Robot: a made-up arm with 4 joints.
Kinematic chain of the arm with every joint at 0, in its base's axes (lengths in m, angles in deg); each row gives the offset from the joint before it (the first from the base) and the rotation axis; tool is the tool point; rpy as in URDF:
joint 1: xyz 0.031 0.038 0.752 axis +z
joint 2: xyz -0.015 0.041 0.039 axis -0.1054 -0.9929 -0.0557
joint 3: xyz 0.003 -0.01 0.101 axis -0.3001 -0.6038 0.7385
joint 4: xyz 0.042 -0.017 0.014 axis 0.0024 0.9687 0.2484
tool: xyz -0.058 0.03 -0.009 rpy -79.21 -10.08 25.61
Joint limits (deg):
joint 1: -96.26..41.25
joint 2: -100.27..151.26
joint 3: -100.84..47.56
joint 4: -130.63..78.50
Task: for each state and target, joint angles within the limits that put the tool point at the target. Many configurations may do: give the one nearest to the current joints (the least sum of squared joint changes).
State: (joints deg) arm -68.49 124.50 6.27 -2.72
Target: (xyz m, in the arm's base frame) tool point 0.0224 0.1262 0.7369
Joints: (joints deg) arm -42.39 138.82 38.64 -30.56
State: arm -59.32 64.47 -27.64 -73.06
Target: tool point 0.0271 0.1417 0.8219
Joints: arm -49.66 73.23 -29.97 -39.05
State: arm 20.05 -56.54 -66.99 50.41
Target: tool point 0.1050 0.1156 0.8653
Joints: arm 40.75 -51.17 -62.83 39.31
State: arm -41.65 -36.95 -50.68 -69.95
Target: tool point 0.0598 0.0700 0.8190
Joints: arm -14.17 -21.21 -76.05 -80.51
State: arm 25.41 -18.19 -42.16 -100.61
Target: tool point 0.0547 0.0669 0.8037
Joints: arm 23.46 -19.36 -67.50 -107.37
